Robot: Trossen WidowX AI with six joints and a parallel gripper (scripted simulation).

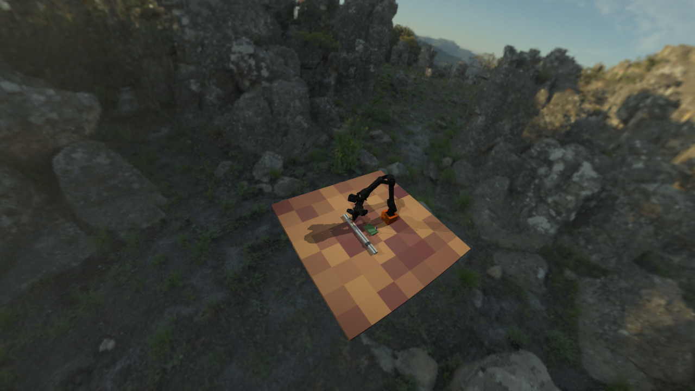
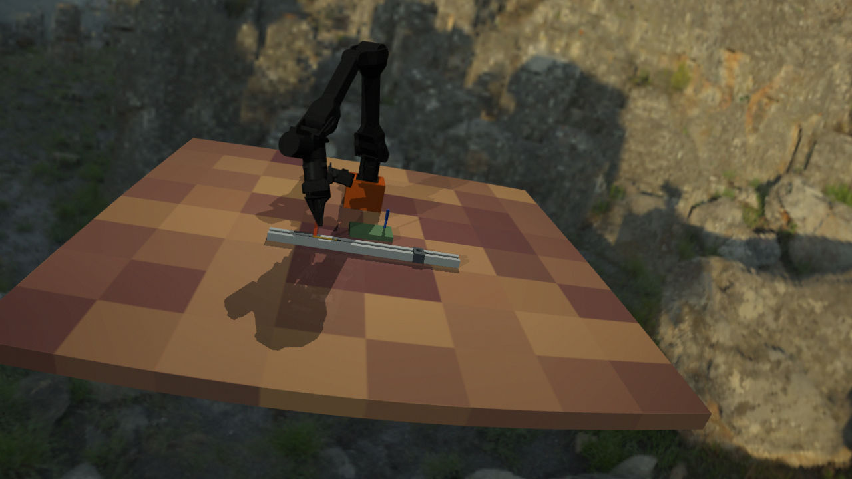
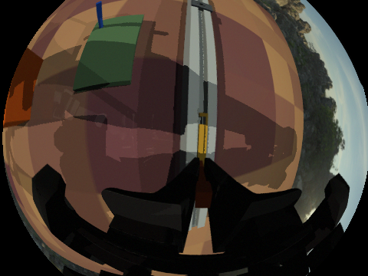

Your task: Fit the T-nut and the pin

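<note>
My gripper tip is 2 cm to the right of the brass T-nut. The rest, counted from my gripper tip: green tray 12 cm behind, 14 cm to the left, 4 cm below; blue pin 13 cm behind, 16 cm to the left, 2 cm below.
</note>
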